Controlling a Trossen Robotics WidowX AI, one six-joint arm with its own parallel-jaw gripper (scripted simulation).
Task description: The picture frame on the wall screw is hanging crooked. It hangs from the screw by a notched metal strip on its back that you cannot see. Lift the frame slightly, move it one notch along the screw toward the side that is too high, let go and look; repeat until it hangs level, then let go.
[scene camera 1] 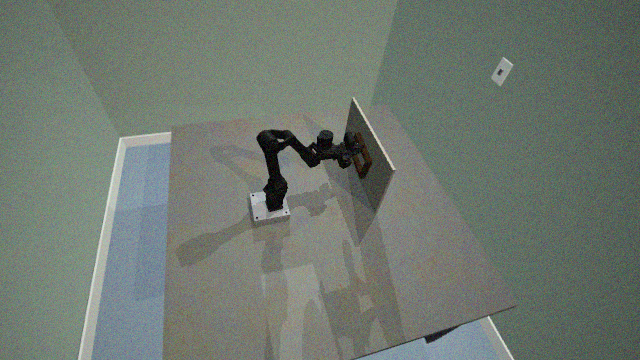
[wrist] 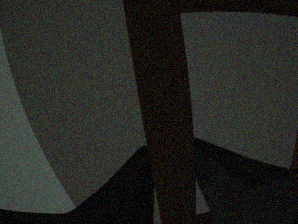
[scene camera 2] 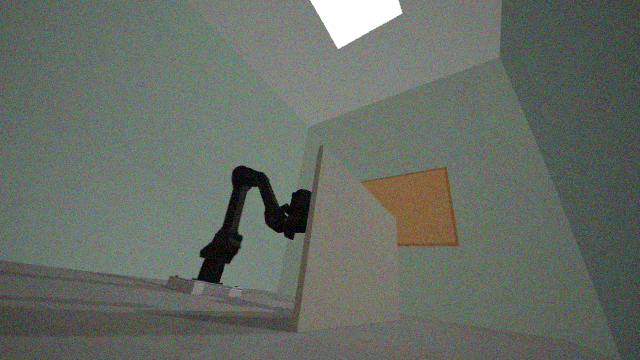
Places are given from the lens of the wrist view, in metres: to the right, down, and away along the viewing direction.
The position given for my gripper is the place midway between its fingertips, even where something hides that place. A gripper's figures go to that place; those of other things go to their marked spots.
my gripper (wrist: 169, 150): 0.01, 0.02, 0.10
upright wall panel (wrist: 74, 74): -0.04, -0.02, 0.10
